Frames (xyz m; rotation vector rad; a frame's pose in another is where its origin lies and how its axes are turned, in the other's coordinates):
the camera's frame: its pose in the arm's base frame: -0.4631 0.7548 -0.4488 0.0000 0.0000 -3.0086
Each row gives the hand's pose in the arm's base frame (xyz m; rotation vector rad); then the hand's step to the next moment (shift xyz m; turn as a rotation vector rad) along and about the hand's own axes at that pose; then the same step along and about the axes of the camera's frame.
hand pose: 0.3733 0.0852 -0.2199 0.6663 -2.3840 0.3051
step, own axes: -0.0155 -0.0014 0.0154 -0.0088 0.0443 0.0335
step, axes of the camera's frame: -0.0030 0.0013 -0.0216 0.0310 -0.0328 -0.0336
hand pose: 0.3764 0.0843 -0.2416 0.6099 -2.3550 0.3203
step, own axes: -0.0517 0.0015 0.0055 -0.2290 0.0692 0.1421
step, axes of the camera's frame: -0.0324 -0.0126 -0.0387 -0.0491 -0.0776 -0.2627
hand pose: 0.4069 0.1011 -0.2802 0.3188 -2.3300 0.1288
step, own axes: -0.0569 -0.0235 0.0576 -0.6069 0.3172 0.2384
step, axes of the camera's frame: -0.0020 0.0232 -0.0810 -0.2095 -0.3513 -0.5987
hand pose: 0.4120 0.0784 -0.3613 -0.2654 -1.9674 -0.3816
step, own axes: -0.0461 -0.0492 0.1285 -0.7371 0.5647 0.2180
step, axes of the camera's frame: 0.1051 -0.0171 -0.0986 -0.3953 -0.5475 -0.6735
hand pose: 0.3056 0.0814 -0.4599 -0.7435 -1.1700 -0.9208
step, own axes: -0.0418 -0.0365 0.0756 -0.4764 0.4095 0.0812
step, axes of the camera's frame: 0.0620 -0.0669 -0.0216 -0.3161 -0.3134 -0.4506
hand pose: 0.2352 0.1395 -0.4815 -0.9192 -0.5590 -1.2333
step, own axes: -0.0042 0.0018 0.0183 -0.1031 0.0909 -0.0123
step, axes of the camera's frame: -0.0049 -0.0172 0.0060 -0.0640 -0.0434 -0.1143
